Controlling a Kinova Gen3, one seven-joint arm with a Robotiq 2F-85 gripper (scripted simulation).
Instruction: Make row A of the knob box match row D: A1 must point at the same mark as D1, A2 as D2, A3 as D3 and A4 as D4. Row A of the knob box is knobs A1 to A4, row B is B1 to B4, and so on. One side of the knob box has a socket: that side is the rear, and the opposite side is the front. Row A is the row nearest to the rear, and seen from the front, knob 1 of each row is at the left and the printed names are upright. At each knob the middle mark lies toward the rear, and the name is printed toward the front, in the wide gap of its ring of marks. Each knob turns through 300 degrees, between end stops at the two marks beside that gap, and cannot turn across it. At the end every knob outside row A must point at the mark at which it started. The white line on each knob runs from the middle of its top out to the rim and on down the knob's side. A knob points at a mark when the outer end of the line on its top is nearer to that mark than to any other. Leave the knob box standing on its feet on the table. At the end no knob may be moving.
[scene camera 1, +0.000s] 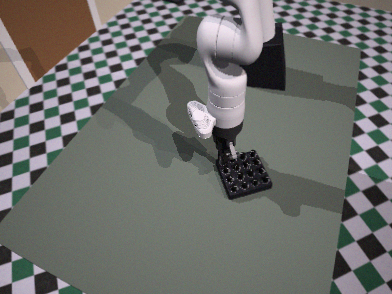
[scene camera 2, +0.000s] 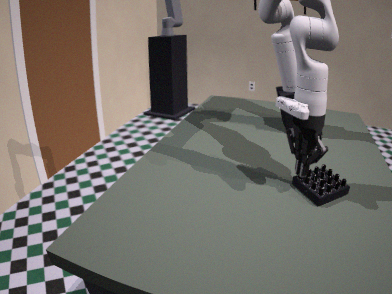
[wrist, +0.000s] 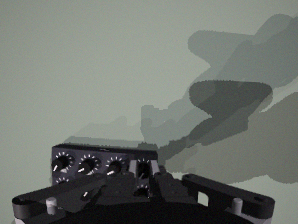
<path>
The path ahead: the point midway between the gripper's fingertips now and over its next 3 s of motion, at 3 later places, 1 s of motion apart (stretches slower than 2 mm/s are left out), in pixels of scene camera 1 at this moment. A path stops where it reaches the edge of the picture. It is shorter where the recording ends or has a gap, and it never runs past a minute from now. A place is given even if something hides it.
The gripper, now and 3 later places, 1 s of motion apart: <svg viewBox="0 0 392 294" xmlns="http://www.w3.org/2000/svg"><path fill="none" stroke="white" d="M222 161L221 153L224 149L225 141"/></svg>
</path>
